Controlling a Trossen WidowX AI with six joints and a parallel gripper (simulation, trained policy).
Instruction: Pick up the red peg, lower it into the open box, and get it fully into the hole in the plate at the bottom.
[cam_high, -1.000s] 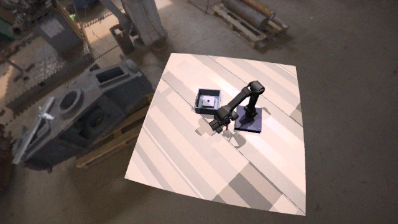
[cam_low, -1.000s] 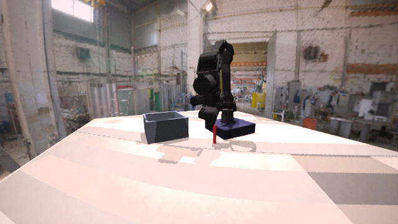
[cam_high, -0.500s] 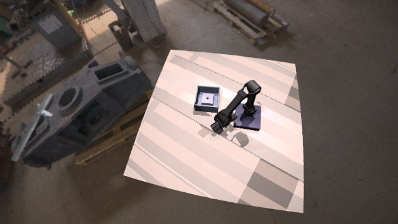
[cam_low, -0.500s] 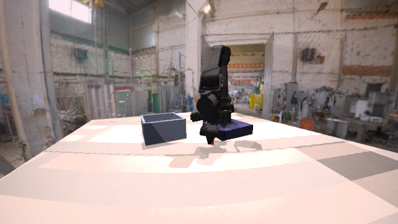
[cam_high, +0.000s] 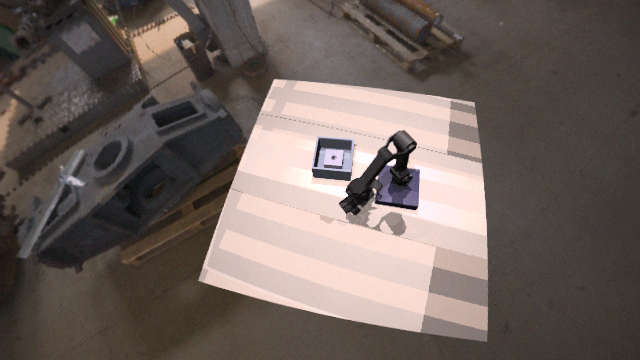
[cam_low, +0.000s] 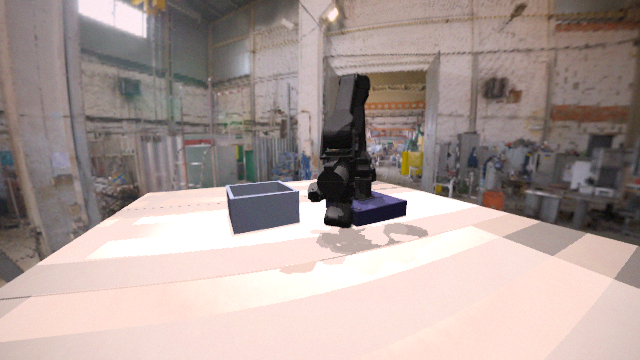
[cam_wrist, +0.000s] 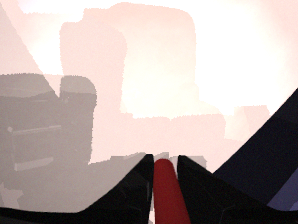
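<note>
The plate is 18 cm ahead of my gripper tip, 19 cm to the right of it and 4 cm above it. From my gripper tip the other things lie so: grey box (18 cm ahead, 19 cm to the right, 2 cm above); red peg (1 cm to the left, 3 cm above).
</note>
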